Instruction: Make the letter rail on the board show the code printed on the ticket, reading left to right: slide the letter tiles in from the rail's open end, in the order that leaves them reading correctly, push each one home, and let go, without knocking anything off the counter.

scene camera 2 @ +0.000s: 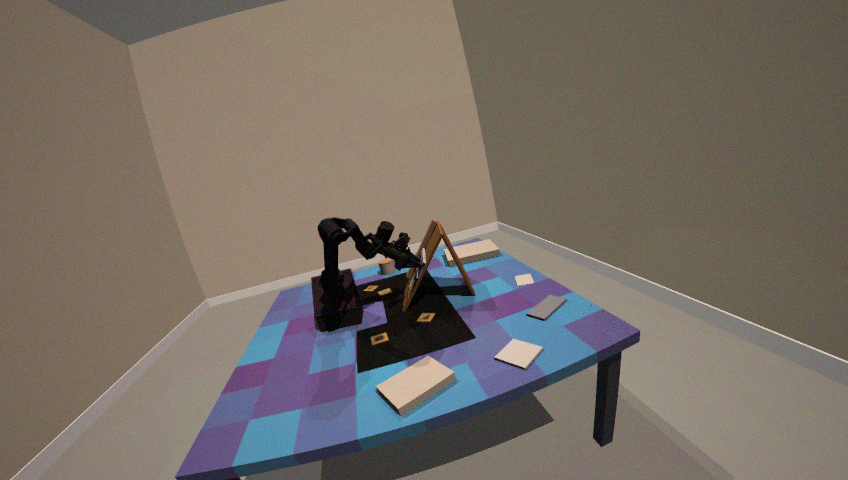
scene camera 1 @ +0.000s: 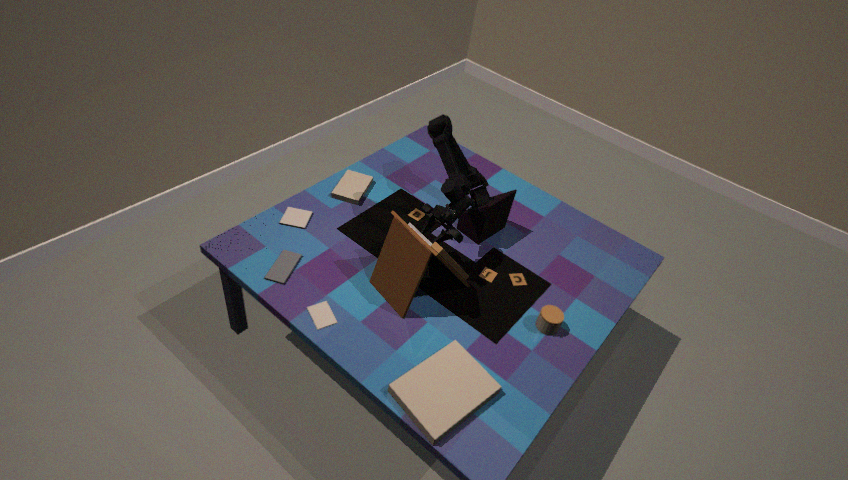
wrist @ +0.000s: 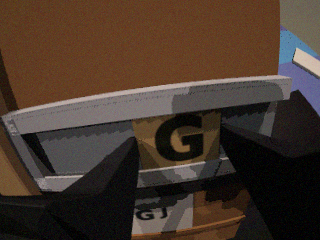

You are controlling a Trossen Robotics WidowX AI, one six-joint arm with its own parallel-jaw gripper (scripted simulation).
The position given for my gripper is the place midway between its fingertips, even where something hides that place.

Observation:
My gripper [scene camera 1: 425, 240] carries a tan letter tile [wrist: 185, 138]. Further things: a large cream slab [scene camera 1: 439, 393], a ticket [wrist: 177, 209], a brown a-frame board [scene camera 1: 406, 252] and a black mat [scene camera 1: 493, 308].
The large cream slab shows as well in scene camera 2 [scene camera 2: 485, 249]. My gripper also shows in scene camera 2 [scene camera 2: 421, 263] and in the wrist view [wrist: 178, 136]. The brown a-frame board is seen too in scene camera 2 [scene camera 2: 435, 232] and in the wrist view [wrist: 80, 80]. Scene camera 1 misses the tan letter tile, which is hidden by the brown a-frame board. The wrist view misses the large cream slab, which is hidden by the brown a-frame board.

